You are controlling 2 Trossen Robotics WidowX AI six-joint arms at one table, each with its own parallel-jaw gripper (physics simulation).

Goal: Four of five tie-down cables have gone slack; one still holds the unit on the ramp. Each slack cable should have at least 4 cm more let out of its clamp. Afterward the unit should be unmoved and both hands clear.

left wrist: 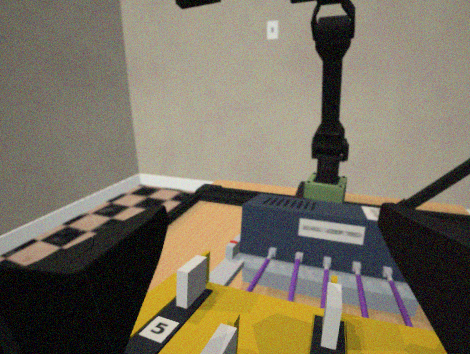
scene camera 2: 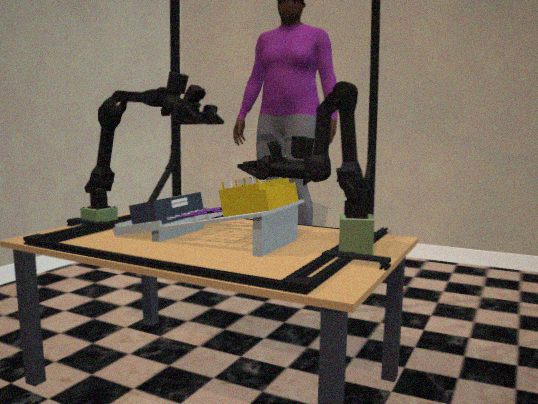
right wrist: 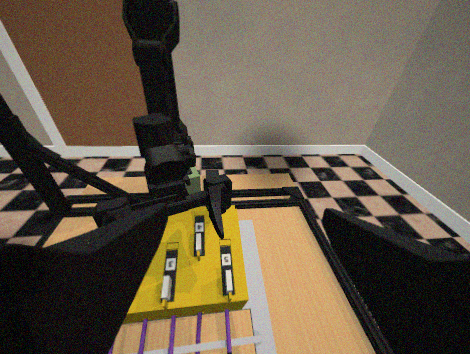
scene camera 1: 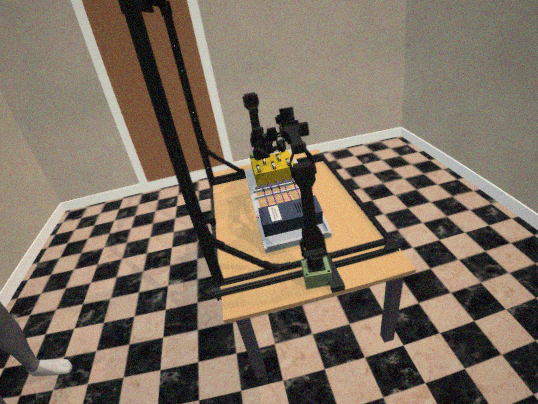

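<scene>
The dark-blue unit (scene camera 1: 287, 217) (scene camera 2: 150, 212) (left wrist: 280, 230) rests low on the pale grey ramp (scene camera 2: 280, 230) (right wrist: 257, 280). Several purple cables (left wrist: 325, 290) (right wrist: 228, 325) run from it toward the yellow clamp box (scene camera 1: 272, 176) (scene camera 2: 245, 200) (left wrist: 270, 320) (right wrist: 200, 280) on the higher end. White levers (left wrist: 192, 281) (right wrist: 229, 280) stand on the box; labels 3, 4 and 5 show in the right wrist view. Cable slack cannot be judged. My left gripper (scene camera 2: 240, 166) (left wrist: 273, 214) is open and empty, close above the box. My right gripper (scene camera 2: 220, 120) (right wrist: 246, 213) is open and empty, higher up.
A black rail frame (scene camera 2: 175, 265) borders the wooden table (scene camera 2: 225, 250). Tall black posts (scene camera 1: 165, 115) (scene camera 2: 375, 100) rise beside it. A person in a purple top (scene camera 2: 292, 70) stands behind the table in scene camera 2. A red-marked grey post (left wrist: 232, 249) stands beside the unit.
</scene>
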